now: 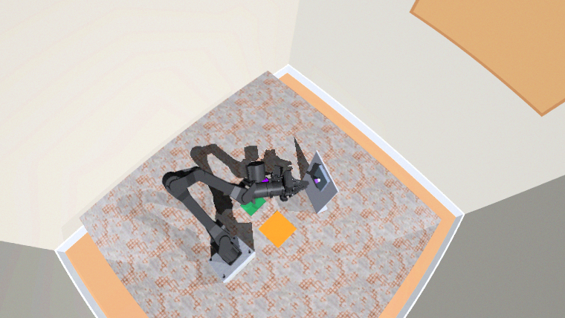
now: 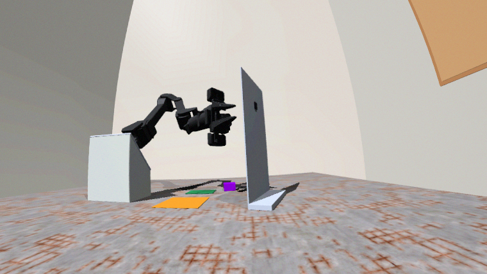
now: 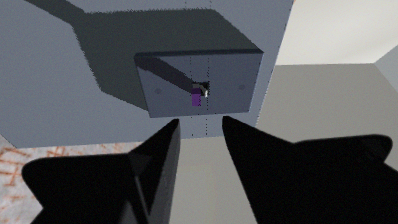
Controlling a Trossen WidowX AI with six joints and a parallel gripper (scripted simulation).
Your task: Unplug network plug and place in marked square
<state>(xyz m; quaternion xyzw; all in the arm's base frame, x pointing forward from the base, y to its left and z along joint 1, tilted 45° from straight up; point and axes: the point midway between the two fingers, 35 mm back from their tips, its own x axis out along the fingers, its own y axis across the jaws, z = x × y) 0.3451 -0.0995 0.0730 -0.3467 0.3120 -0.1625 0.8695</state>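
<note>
The network plug is 40 mm ahead of my gripper tip and 20 mm to the right of it. Also, from my gripper tip: green square 140 mm behind, 150 mm to the left, 250 mm below; upright panel 60 mm ahead, 30 mm to the right, 100 mm below; orange square 160 mm behind, 10 mm to the right, 250 mm below.
</note>
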